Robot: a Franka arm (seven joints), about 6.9 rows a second.
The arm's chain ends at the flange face. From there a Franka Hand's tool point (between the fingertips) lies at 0.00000 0.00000 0.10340 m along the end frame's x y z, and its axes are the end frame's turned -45 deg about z.
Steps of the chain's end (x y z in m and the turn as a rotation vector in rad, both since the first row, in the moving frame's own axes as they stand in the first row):
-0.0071, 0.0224, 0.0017, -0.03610, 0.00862, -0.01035
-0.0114, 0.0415, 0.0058, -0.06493, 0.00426, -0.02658
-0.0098, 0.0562, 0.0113, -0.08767, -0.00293, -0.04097
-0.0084, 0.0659, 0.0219, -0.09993, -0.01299, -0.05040
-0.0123, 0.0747, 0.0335, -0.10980, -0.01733, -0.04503
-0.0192, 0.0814, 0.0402, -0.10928, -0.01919, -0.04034
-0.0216, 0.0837, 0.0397, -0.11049, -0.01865, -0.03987
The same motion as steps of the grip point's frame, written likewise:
-0.0229, 0.0141, 0.0016, -0.03162, -0.01943, -0.01035
-0.0418, 0.0264, 0.0056, -0.04892, -0.04290, -0.02658
-0.0532, 0.0391, 0.0109, -0.05992, -0.06406, -0.04097
-0.0606, 0.0472, 0.0214, -0.06148, -0.07985, -0.05040
-0.0706, 0.0511, 0.0329, -0.06539, -0.08989, -0.04503
-0.0804, 0.0507, 0.0396, -0.06370, -0.09084, -0.04034
-0.0837, 0.0508, 0.0391, -0.06494, -0.09132, -0.03987

